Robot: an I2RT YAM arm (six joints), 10 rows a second.
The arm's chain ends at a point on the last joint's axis. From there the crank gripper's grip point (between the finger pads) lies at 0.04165 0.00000 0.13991 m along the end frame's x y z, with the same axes.
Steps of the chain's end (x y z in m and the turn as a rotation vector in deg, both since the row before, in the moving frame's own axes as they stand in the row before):
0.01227, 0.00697, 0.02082, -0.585, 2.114, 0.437
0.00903, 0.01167, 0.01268, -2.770, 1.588, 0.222
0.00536, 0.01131, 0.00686, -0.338, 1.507, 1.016
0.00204, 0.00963, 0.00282, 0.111, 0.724, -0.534
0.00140, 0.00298, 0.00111, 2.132, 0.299, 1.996
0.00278, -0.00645, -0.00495, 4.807, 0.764, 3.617
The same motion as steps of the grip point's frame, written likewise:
0.01740, 0.00873, 0.01918, -0.585, 2.114, 0.437
0.01288, 0.01857, 0.01131, -2.770, 1.588, 0.222
0.00901, 0.01290, 0.00571, -0.338, 1.507, 1.016
0.00380, 0.00896, 0.00228, 0.111, 0.724, -0.534
0.00219, -0.00076, 0.00082, 2.132, 0.299, 1.996
0.00493, -0.01546, -0.00590, 4.807, 0.764, 3.617

